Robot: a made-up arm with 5 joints.
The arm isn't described. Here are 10 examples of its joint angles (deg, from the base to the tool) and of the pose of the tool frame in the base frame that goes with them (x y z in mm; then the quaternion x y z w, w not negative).
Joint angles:
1: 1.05 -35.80 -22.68 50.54 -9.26
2: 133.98 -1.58 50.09 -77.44 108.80
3: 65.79 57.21 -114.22 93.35 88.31
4: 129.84 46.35 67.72 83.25 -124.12
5: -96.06 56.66 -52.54 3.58 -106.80
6: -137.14 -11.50 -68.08 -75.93 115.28
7: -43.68 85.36 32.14 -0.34 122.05
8: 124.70 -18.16 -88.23 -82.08 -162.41
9: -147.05 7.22 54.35 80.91 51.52
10: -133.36 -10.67 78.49 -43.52 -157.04
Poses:
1: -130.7 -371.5 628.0 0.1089 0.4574 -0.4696 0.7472
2: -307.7 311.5 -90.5 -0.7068 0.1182 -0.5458 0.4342
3: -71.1 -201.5 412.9 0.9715 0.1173 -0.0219 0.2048
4: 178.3 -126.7 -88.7 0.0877 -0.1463 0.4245 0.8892
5: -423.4 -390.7 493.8 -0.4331 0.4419 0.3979 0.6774
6: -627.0 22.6 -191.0 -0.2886 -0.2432 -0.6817 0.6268
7: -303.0 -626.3 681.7 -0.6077 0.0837 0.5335 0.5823
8: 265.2 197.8 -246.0 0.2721 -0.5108 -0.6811 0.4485
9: -668.2 207.2 -95.8 0.3490 -0.2541 -0.3021 0.8499
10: -246.9 -208.2 383.4 -0.4856 0.6327 0.5100 0.3223
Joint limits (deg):
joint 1: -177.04..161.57
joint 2: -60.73..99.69
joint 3: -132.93..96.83
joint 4: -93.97..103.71
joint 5: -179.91..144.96
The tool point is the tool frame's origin. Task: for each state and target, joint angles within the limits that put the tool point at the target. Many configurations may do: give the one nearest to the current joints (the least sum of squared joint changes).
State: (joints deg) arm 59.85 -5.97 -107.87 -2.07 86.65
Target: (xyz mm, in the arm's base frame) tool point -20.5 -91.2 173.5
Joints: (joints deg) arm 49.84 15.69 -132.93 11.43 60.10
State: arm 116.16 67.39 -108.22 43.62 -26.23
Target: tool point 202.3 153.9 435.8
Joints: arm 109.38 56.46 -128.83 63.67 -19.72
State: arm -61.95 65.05 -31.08 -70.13 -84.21
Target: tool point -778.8 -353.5 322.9
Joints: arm -107.27 49.79 -75.01 -76.37 -75.28
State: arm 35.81 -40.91 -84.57 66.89 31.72
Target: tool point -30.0 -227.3 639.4
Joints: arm 9.16 -22.22 -79.21 72.13 34.33
